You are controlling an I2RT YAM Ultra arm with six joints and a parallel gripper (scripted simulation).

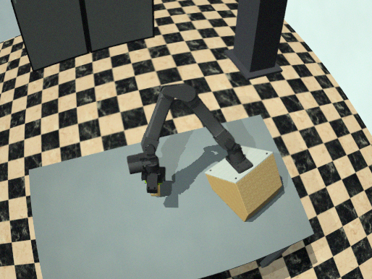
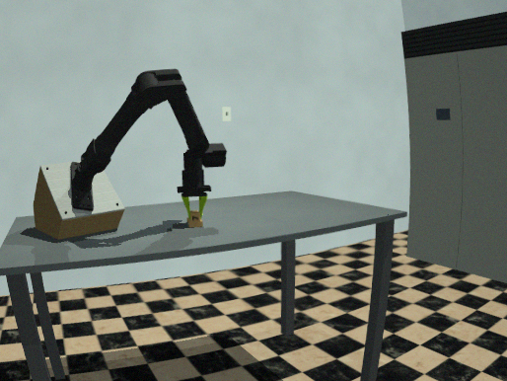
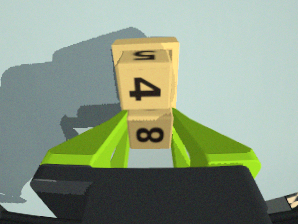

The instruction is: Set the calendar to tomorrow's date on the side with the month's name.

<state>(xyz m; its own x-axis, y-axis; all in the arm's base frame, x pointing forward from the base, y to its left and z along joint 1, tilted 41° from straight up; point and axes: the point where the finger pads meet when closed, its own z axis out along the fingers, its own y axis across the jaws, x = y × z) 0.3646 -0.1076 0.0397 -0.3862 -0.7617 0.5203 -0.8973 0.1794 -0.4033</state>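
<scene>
Right now the tan tray is 20 mm below my hand and 10 mm to the left of it.
</scene>
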